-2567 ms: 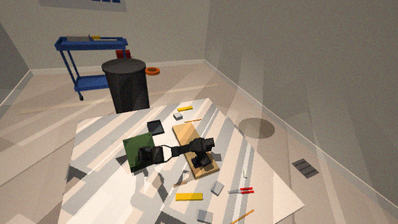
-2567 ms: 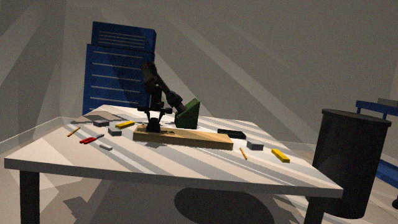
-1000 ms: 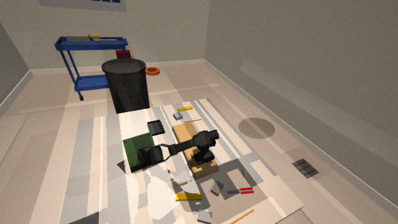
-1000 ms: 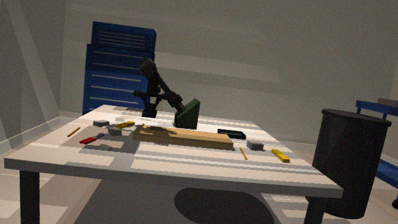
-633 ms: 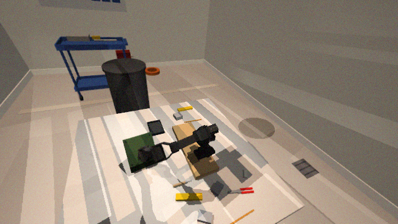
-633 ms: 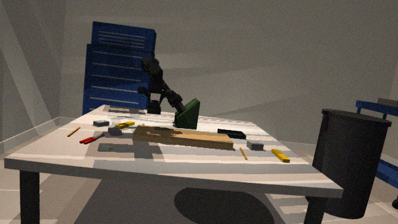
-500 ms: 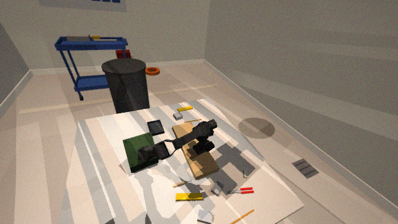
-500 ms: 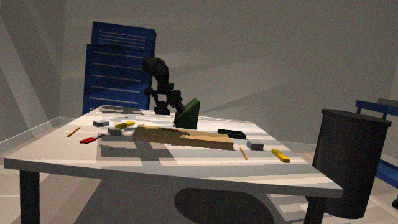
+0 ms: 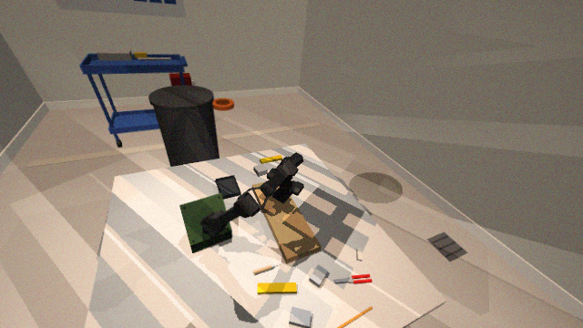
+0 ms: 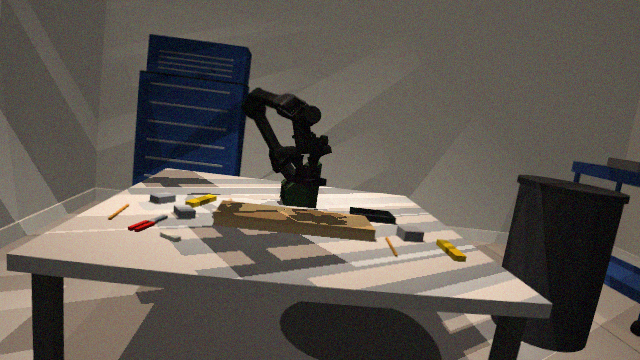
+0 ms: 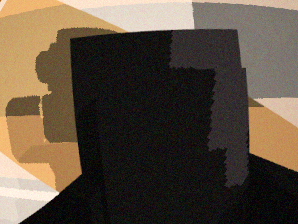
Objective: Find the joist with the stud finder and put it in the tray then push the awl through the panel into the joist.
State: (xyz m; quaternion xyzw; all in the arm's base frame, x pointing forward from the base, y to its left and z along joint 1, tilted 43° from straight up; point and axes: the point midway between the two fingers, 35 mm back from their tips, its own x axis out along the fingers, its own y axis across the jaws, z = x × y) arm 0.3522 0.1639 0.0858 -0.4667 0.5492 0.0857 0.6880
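Right now my gripper tip is 2 cm past the stud finder, 2 cm to the left of it and 2 cm below it. Also, from my gripper tip: awl (15 cm behind, 29 cm to the right, 17 cm below); black tray (27 cm behind, 27 cm to the left, 16 cm below).
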